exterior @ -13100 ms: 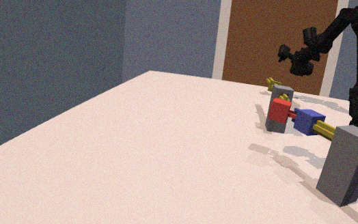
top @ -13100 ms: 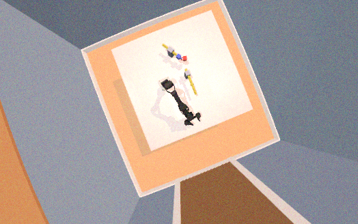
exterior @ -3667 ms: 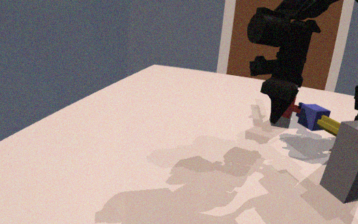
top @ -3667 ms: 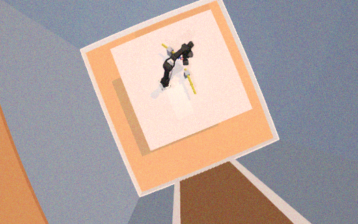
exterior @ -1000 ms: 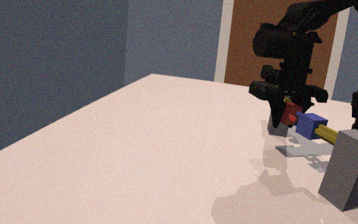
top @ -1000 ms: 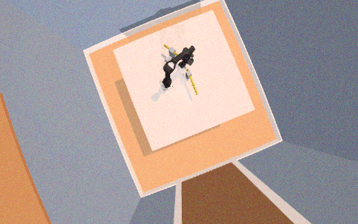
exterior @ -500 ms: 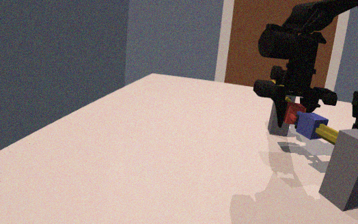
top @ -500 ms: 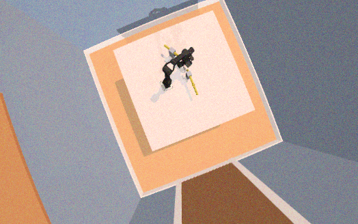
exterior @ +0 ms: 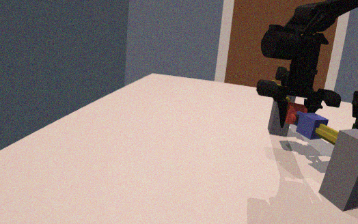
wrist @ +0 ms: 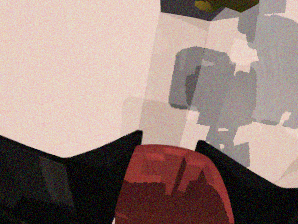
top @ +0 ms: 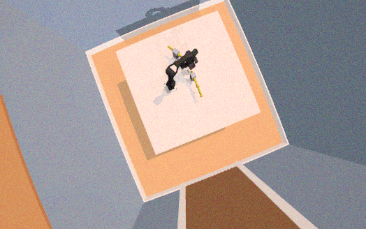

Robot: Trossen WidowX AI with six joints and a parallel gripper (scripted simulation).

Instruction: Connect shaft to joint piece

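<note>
Now: the red square joint piece 40 mm above my gripper tip and 20 mm to the left of it.
</note>
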